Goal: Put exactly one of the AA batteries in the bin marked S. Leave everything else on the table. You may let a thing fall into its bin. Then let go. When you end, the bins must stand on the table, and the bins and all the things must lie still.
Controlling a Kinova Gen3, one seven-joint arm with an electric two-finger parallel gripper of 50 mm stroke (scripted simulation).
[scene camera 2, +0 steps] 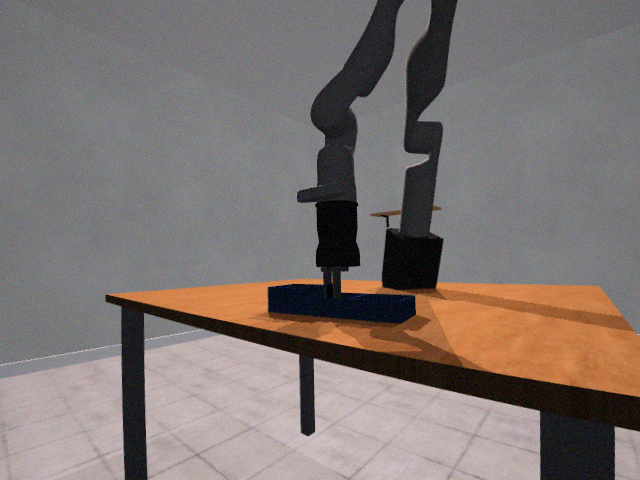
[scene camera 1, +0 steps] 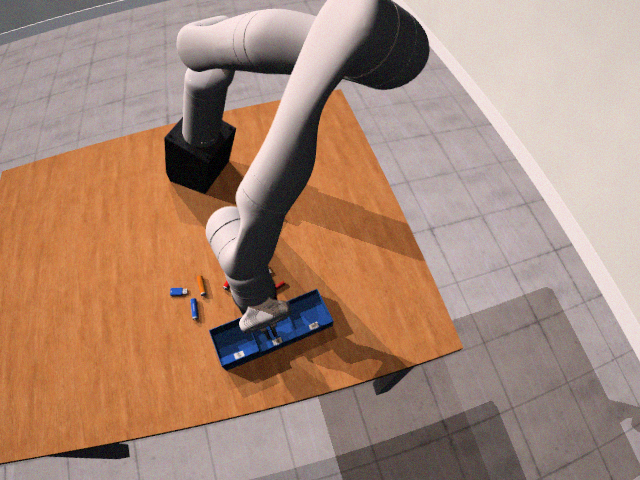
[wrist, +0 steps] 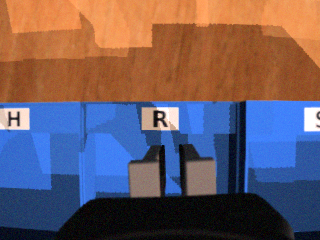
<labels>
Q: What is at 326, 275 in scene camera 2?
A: The gripper.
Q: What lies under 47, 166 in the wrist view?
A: A blue three-compartment bin.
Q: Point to a blue three-compartment bin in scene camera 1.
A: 307, 309
</labels>
